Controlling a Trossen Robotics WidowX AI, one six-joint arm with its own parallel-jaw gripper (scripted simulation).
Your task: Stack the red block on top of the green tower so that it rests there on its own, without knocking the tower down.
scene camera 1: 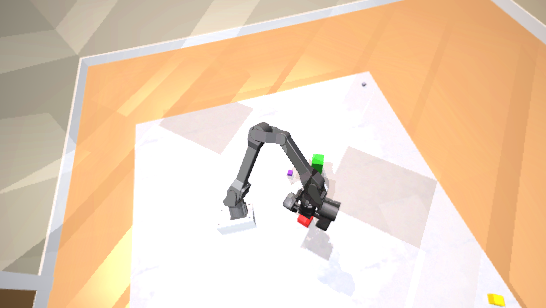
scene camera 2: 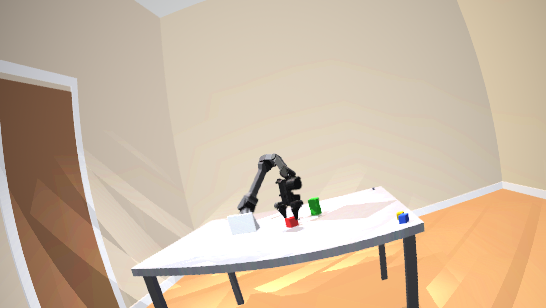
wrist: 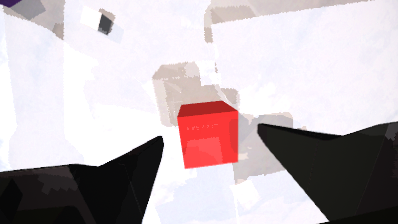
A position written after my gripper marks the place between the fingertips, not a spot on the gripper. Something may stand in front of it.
Note:
My gripper (wrist: 211, 134) is open, with nothing in its grasp. I also see a red block (wrist: 208, 131).

